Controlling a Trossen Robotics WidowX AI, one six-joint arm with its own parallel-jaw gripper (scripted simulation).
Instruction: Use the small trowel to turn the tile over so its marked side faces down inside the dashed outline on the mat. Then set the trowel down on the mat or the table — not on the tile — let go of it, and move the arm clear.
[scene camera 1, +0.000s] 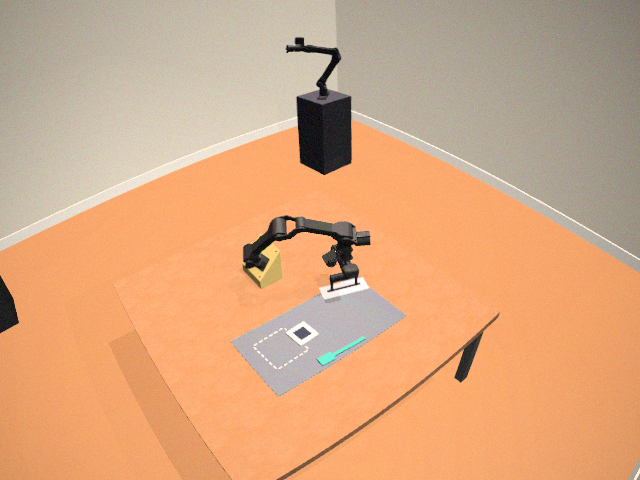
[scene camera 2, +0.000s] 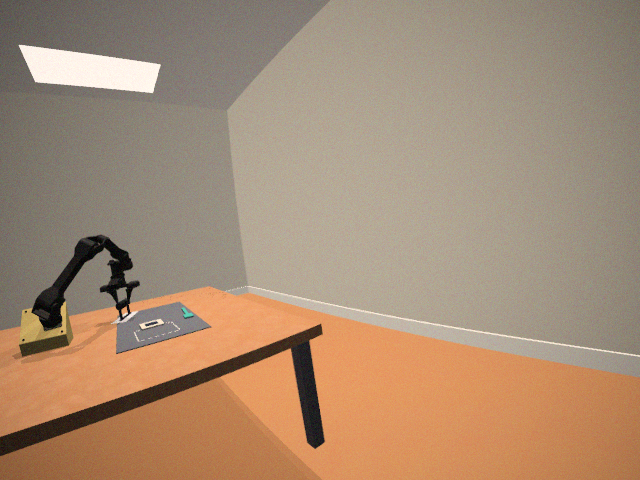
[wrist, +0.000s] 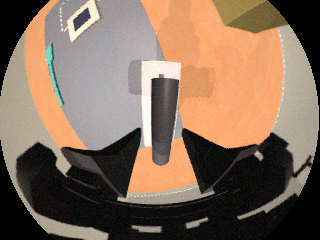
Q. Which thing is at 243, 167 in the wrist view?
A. My gripper.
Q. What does my gripper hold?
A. Nothing.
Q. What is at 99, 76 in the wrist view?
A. A grey mat.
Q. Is my gripper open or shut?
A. Open.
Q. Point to a grey mat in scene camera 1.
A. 340, 320
